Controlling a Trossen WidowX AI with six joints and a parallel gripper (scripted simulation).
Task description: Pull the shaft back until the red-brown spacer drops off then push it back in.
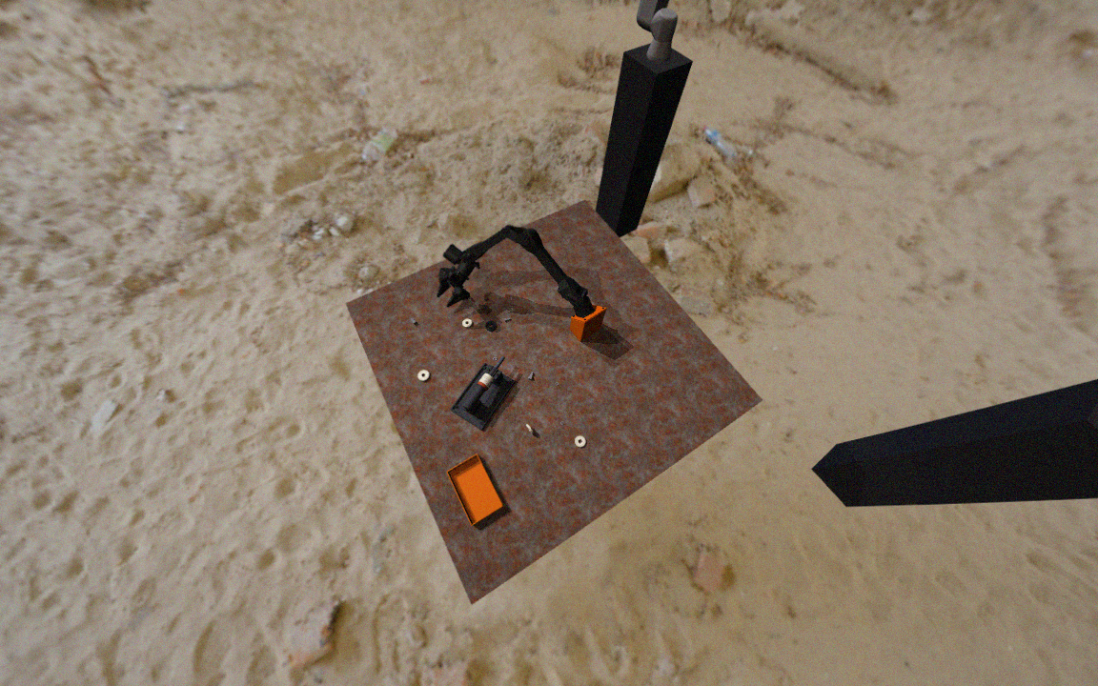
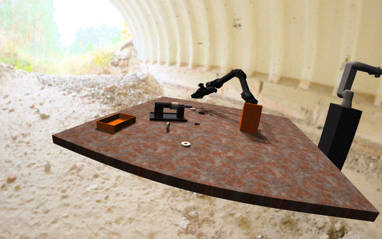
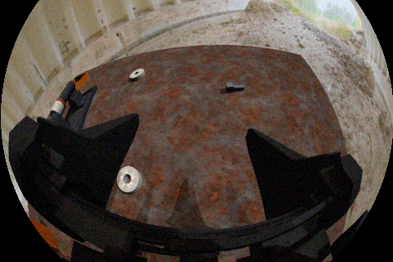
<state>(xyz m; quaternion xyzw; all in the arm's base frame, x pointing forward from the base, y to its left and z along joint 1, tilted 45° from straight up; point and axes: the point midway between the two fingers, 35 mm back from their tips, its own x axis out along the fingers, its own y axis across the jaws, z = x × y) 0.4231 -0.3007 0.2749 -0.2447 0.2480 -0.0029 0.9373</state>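
Now: gripper tip 10 mm past the shaft, 390 mm to the right of it and 10 mm above it. The rest, counted from my gripper tip: orange tray: 250 mm ahead, 710 mm to the left, 80 mm below; then red-brown spacer: 40 mm ahead, 420 mm to the left, 10 mm below; then cream spacer: 20 mm ahead, 410 mm to the left, 10 mm below.
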